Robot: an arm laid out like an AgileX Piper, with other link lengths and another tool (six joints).
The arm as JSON. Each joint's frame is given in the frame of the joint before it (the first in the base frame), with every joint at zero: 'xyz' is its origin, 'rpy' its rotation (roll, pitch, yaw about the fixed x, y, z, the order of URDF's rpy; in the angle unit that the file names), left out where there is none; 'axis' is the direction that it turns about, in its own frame. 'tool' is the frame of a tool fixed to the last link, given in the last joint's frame.
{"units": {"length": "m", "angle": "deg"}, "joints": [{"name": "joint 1", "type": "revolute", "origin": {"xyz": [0.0, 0.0, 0.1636]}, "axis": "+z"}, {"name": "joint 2", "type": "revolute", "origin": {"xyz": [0.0, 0.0, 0.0]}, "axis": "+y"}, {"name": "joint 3", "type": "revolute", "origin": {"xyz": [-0.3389, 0.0, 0.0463]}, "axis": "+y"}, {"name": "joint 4", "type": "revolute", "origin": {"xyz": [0.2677, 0.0, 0.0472]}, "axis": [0.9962, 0.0, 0.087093]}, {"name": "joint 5", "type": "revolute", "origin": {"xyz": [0.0, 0.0, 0.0]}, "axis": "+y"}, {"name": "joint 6", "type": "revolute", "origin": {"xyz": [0.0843, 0.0, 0.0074]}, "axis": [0.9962, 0.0, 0.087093]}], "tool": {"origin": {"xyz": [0.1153, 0.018, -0.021], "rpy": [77.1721, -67.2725, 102.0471]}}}
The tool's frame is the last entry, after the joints.
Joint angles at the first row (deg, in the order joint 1, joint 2, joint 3, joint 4, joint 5, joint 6):
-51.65, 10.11, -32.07, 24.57, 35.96, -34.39
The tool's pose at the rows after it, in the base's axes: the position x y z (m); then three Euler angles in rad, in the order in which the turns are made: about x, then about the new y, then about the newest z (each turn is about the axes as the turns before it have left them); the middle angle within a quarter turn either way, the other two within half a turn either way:
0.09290 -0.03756 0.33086 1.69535 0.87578 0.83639
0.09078 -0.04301 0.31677 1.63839 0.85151 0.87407
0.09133 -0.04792 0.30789 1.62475 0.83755 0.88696
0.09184 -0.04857 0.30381 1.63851 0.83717 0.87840
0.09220 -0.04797 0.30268 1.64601 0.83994 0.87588
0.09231 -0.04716 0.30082 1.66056 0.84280 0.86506
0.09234 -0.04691 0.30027 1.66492 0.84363 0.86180
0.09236 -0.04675 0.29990 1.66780 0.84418 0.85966
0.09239 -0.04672 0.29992 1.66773 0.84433 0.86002
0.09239 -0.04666 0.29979 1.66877 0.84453 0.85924
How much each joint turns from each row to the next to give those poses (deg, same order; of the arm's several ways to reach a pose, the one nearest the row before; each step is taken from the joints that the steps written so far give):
0.00, -5.07, 5.78, -2.28, -3.18, 0.04
0.01, -2.64, 3.97, -0.68, -3.65, 0.01
-0.01, -0.62, 2.29, -0.14, -2.29, -0.01
0.00, 0.00, 0.54, 0.00, -0.01, 0.00
0.00, 0.00, 0.05, 0.19, 0.28, 0.00
0.01, 0.00, 0.00, -0.01, 0.58, 0.01
-0.01, 0.00, 0.00, 0.00, 0.17, -0.01
0.00, 0.00, 0.00, 0.00, 0.11, 0.01
0.00, 0.00, 0.00, 0.02, 0.00, -0.01
0.01, 0.00, 0.00, 0.00, 0.05, 0.01

